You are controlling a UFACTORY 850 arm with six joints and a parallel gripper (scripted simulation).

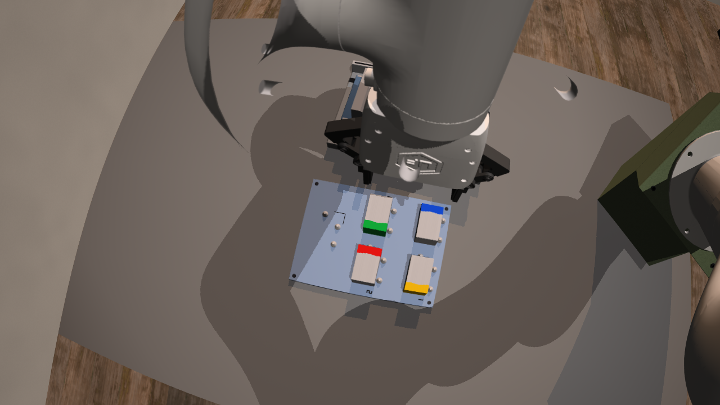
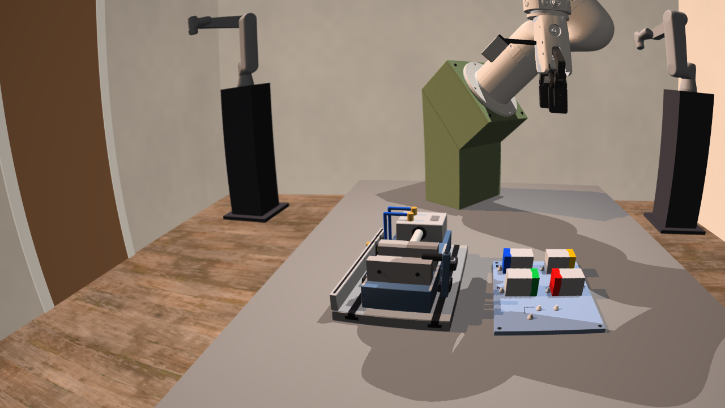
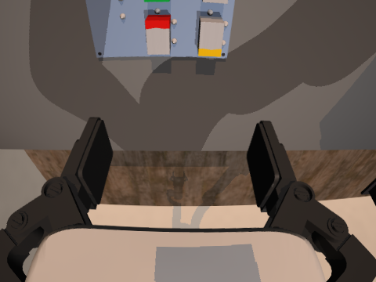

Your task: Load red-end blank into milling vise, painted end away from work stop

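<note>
Right now my hand is 4 cm short of the red-ended blank, 5 cm to the right of it and 30 cm above it. The rest, counted from my hand: blue-ended blank: 4 cm behind, 5 cm to the right, 30 cm below; then yellow-ended blank: 5 cm behind, 4 cm to the left, 30 cm below; then green-ended blank: 4 cm ahead, 4 cm to the right, 30 cm below.
</note>
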